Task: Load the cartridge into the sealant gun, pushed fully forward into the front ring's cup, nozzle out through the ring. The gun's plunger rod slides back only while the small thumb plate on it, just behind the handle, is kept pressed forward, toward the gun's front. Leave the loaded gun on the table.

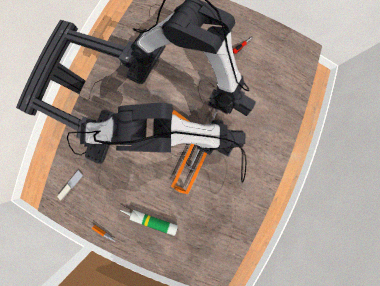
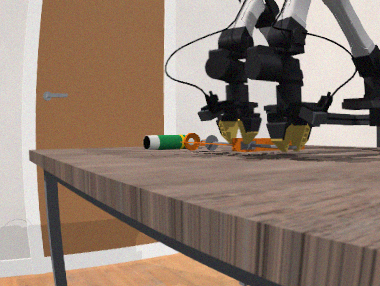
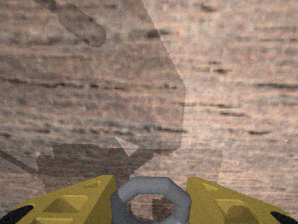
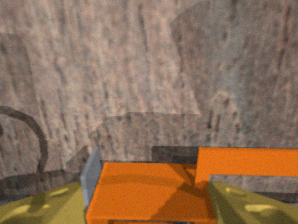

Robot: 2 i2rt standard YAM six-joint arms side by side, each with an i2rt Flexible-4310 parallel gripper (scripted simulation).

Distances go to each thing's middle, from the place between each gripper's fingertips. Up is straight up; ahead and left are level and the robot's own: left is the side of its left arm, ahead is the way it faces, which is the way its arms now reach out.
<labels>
My right hand (image 2: 239, 144) is 50 mm past the orange sealant gun (image 4: 121, 185), 40 mm to the left of it and 10 mm above it. Also, from my right hand: grey thumb plate (image 4: 90, 175) 10 mm behind, 30 mm to the left, 10 mm below.
The grey thumb plate lies 130 mm to the right of my left hand (image 2: 290, 151) and 10 mm ahead of it. Round my left hand: orange sealant gun 200 mm to the right, 20 mm behind.
</labels>
